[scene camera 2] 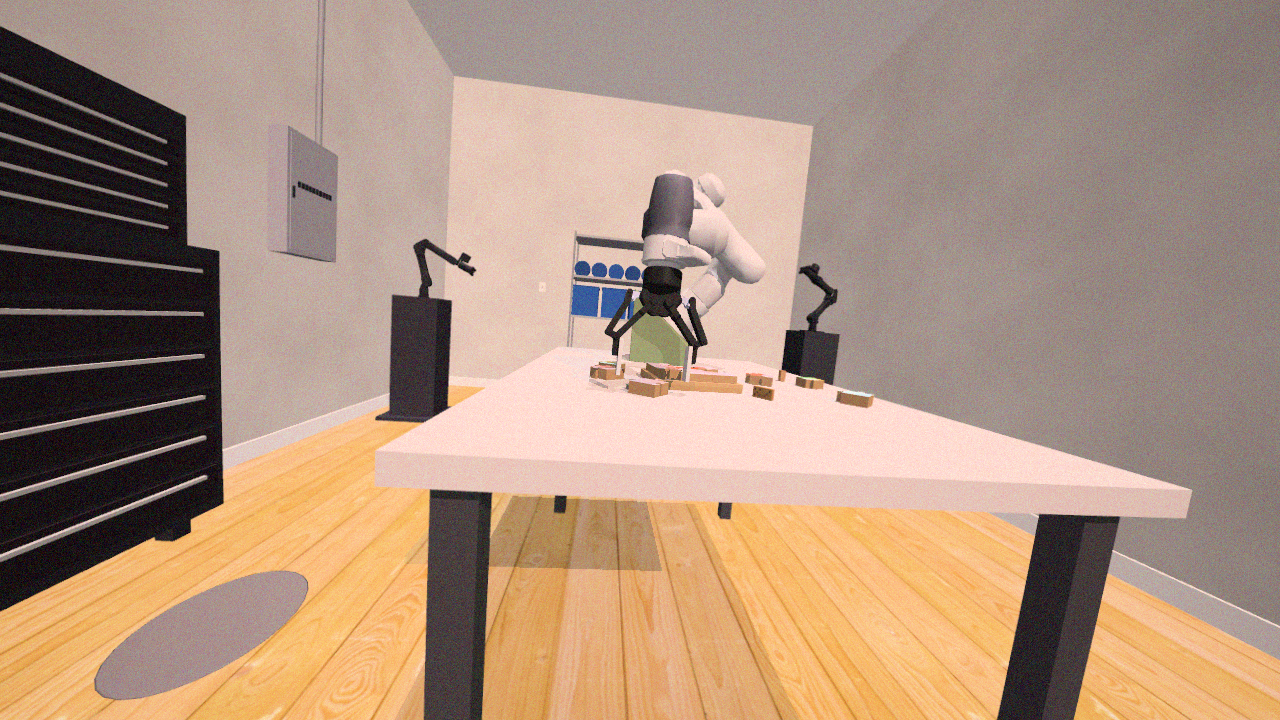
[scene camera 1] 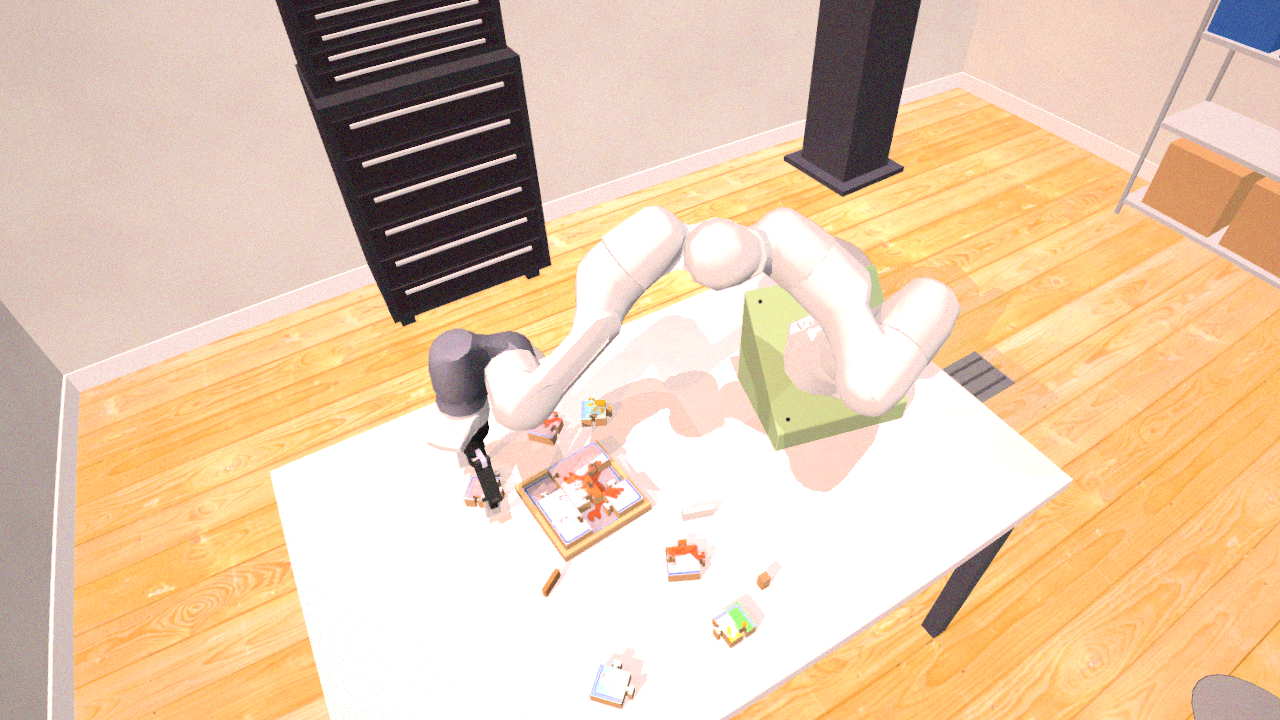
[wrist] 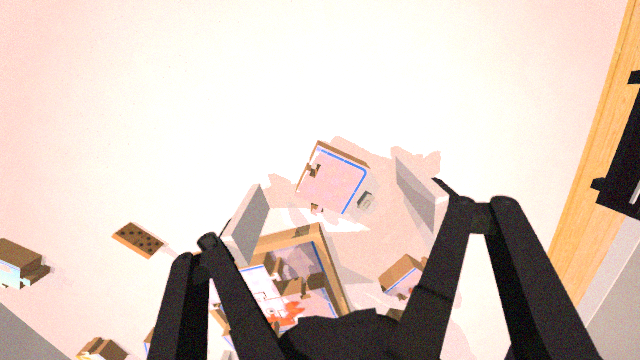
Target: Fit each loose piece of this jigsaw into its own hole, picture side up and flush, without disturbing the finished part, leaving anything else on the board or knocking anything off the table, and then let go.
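Note:
My gripper [scene camera 1: 491, 499] [scene camera 2: 652, 365] [wrist: 328, 183] is open, fingers low on either side of a pale blue-lined corner piece [scene camera 1: 474, 489] [scene camera 2: 646, 387] [wrist: 332, 177]. The piece lies picture up on the table, apart from both fingers. The wooden-framed board [scene camera 1: 608, 529] [wrist: 334, 270] lies beside it, with an open corner hole on the near side in the wrist view. Loose pieces lie around: a red one [scene camera 1: 546, 429] [wrist: 401, 282], a blue-yellow one [scene camera 1: 594, 411], a red-orange one [scene camera 1: 683, 565], a green-yellow one [scene camera 1: 733, 624] and a pale blue one [scene camera 1: 612, 684] [wrist: 10, 272].
A dotted brown block [scene camera 1: 551, 582] [scene camera 2: 762, 393] [wrist: 138, 240], a small brown cube [scene camera 1: 763, 580] and a white block [scene camera 1: 699, 511] lie on the table. A small grey object [wrist: 365, 200] sits right beside the corner piece, between the fingers. The green arm base [scene camera 1: 832, 425] stands at the table's far side.

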